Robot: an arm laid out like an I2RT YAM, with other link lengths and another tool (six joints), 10 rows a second.
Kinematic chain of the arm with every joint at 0, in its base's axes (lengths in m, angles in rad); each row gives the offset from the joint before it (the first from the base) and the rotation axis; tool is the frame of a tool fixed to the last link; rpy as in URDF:
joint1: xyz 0 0 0.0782 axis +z
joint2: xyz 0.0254 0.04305 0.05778 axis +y
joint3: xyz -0.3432 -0.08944 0 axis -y
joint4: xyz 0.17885 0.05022 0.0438 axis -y
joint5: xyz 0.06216 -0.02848 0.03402 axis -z
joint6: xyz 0.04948 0 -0.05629 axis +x
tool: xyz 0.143 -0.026 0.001 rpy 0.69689 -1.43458 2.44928
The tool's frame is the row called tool.
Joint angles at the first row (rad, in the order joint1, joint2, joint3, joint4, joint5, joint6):
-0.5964 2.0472 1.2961 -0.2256 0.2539 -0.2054
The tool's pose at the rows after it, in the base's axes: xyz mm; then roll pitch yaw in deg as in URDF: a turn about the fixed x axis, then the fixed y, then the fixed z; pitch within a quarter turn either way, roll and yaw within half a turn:
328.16 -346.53 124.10 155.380 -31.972 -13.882
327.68 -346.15 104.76 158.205 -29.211 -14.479
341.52 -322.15 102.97 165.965 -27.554 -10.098
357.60 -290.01 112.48 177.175 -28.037 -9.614
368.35 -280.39 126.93 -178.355 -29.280 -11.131
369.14 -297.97 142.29 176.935 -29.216 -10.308
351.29 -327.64 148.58 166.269 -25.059 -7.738
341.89 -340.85 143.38 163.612 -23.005 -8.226
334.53 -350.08 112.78 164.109 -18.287 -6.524
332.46 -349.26 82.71 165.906 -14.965 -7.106
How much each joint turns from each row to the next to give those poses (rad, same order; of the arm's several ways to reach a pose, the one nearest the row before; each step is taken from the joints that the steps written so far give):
-0.0122 0.0419 0.0057 -0.0004 -0.0042 0.0000
-0.0130 0.0462 0.0263 -0.0374 -0.0332 -0.0130
-0.0035 0.0000 0.0664 -0.1285 -0.1526 -0.0851
-0.0015 0.0000 0.1114 -0.1809 -0.1862 -0.0305
0.0016 0.0000 0.0854 -0.0927 -0.0698 0.0168
-0.0004 0.0000 0.0752 -0.0458 0.0702 -0.0004
0.0007 0.0023 0.0164 -0.0049 0.1824 -0.0316
-0.0118 0.0175 0.0000 0.0065 0.0560 -0.0065
-0.0210 0.0702 0.0000 0.0022 0.0130 -0.0626
0.0004 0.0672 0.0000 0.0019 0.0042 0.0004

